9 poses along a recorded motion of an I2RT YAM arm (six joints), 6.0 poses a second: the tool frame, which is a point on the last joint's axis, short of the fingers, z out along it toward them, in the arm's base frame.
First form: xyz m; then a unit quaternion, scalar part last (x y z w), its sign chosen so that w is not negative.
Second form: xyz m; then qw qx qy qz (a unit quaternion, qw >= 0). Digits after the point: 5 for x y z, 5 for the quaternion.
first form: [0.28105 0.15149 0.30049 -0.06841 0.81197 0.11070 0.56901]
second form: [0.28105 0.15149 0.30049 0.56901 -0.06841 0.81197 0.11070]
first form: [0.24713 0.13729 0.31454 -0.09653 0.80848 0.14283 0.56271]
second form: [0.24713 0.13729 0.31454 0.56271 -0.09653 0.80848 0.14283]
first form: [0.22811 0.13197 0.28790 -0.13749 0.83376 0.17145 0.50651]
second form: [0.22811 0.13197 0.28790 0.50651 -0.13749 0.83376 0.17145]
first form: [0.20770 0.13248 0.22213 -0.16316 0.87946 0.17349 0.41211]
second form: [0.20770 0.13248 0.22213 0.41211 -0.16316 0.87946 0.17349]
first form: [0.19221 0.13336 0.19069 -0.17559 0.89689 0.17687 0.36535]
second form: [0.19221 0.13336 0.19069 0.36535 -0.17559 0.89689 0.17687]
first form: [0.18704 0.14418 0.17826 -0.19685 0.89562 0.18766 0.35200]
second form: [0.18704 0.14418 0.17826 0.35200 -0.19685 0.89562 0.18766]
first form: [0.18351 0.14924 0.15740 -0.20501 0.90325 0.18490 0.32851]
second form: [0.18351 0.14924 0.15740 0.32851 -0.20501 0.90325 0.18490]
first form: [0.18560 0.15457 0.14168 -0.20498 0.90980 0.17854 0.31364]
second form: [0.18560 0.15457 0.14168 0.31364 -0.20498 0.90980 0.17854]
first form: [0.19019 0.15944 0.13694 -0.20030 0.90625 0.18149 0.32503]
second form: [0.19019 0.15944 0.13694 0.32503 -0.20030 0.90625 0.18149]
